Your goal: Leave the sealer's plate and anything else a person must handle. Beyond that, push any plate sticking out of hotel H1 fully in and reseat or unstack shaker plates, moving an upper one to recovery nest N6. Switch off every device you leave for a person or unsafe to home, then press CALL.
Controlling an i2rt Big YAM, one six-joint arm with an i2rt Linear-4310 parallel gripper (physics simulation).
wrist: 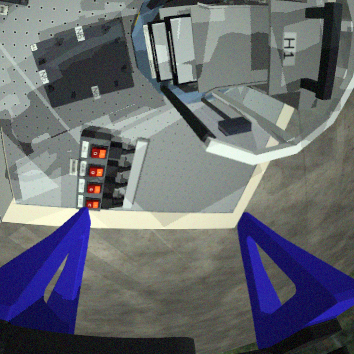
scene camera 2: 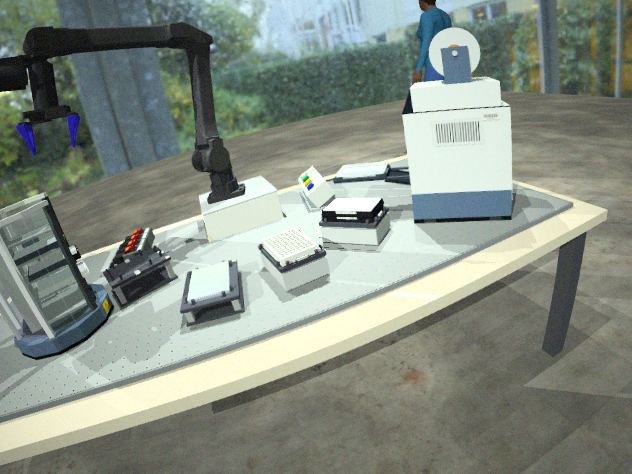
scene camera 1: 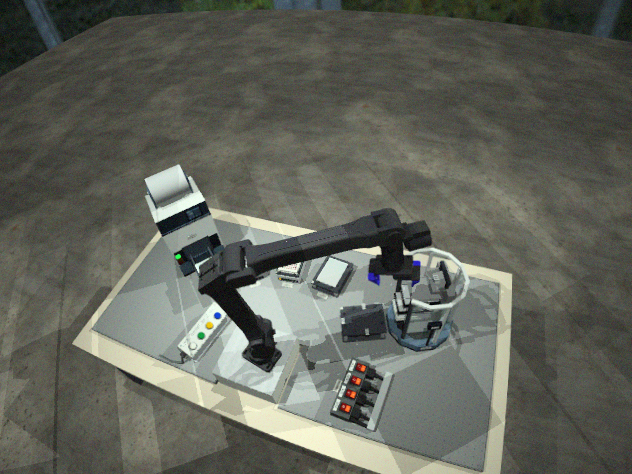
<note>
The gripper is open, with nothing in its grasp. Also in view: a flat plate and a plate hotel.
The gripper also shows in the wrist view and in scene camera 1.
</note>
